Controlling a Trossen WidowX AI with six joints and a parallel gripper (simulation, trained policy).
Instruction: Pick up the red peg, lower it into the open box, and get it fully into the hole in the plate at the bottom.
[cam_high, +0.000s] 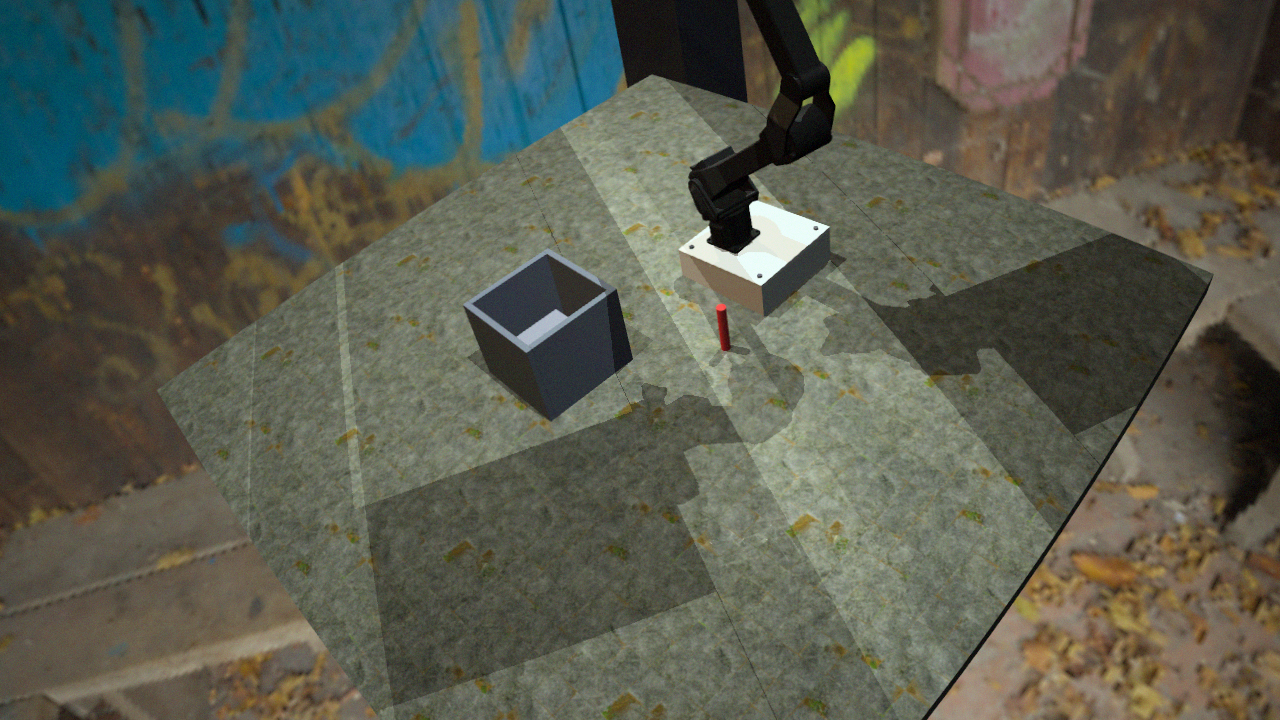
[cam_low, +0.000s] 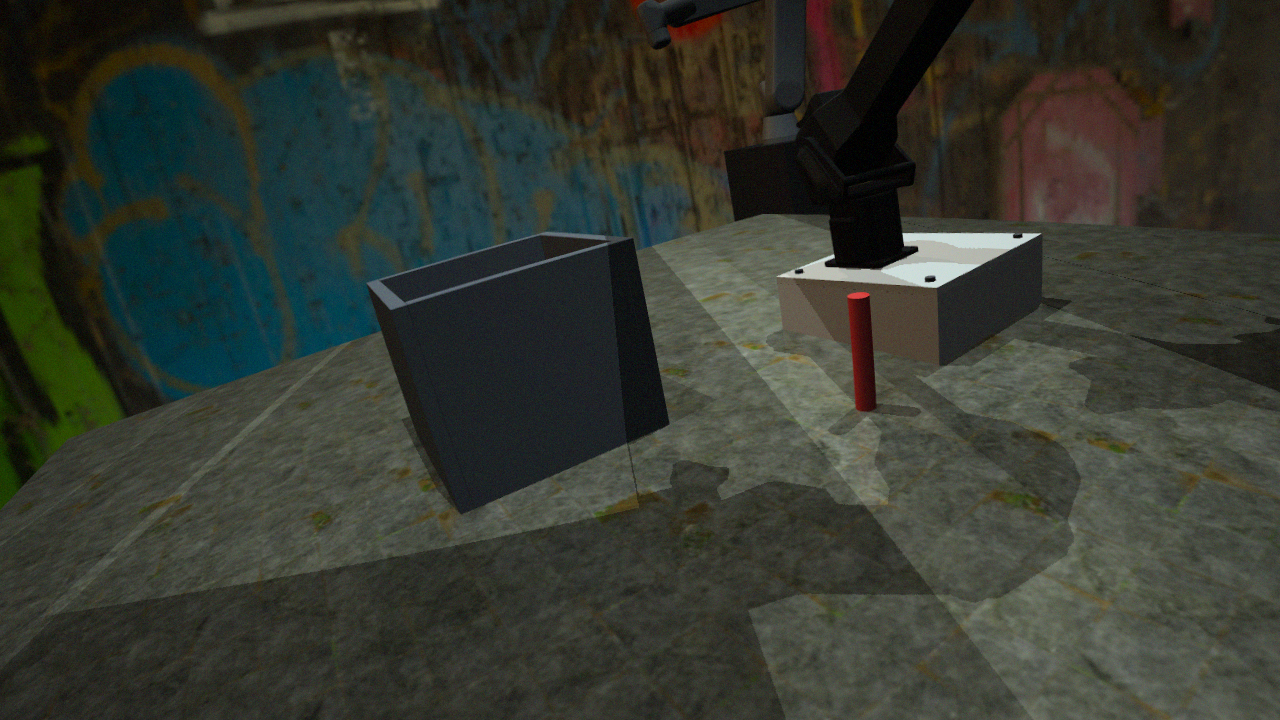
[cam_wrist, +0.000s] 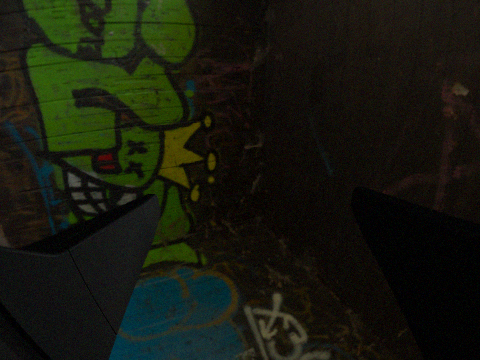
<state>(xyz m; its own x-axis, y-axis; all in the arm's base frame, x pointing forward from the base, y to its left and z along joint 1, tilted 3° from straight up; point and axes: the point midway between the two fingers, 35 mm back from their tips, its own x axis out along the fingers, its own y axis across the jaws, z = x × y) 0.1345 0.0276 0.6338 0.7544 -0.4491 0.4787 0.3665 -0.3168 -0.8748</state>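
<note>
My gripper tip is 660 mm above the red peg, 130 mm to the right of it and 10 mm past it. From my gripper tip the other things lie so: grey plate (660 mm below, 160 mm ahead, 50 mm to the right).
</note>
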